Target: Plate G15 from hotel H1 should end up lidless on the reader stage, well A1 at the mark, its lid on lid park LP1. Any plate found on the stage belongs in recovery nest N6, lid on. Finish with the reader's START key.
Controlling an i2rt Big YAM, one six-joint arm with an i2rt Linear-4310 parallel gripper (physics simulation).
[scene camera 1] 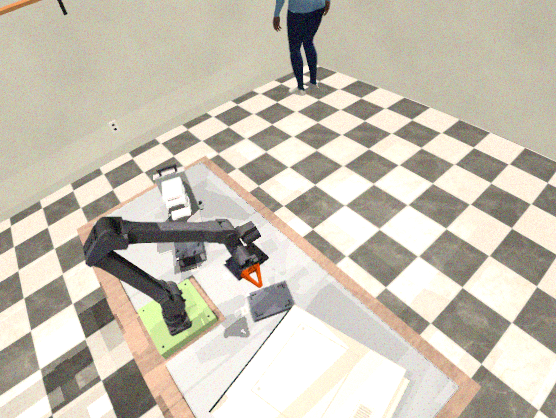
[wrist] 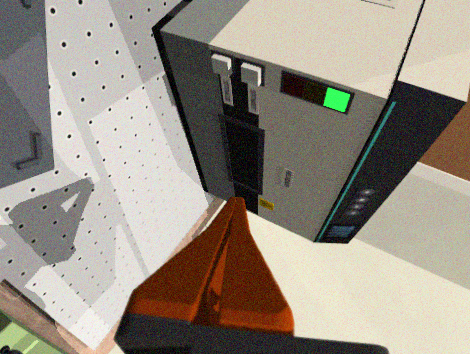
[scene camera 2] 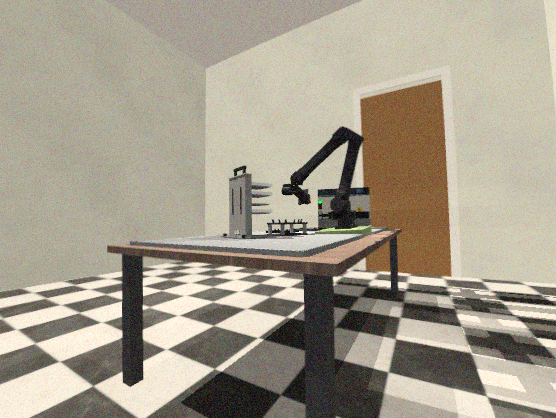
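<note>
My gripper (scene camera 1: 261,287), which I also see in the wrist view (wrist: 237,205), is shut and holds nothing. There is a nest N6 (scene camera 1: 276,298) as well, and the wrist view shows me the nest N6 too (wrist: 34,155). I also see a stage door (wrist: 242,143).
</note>
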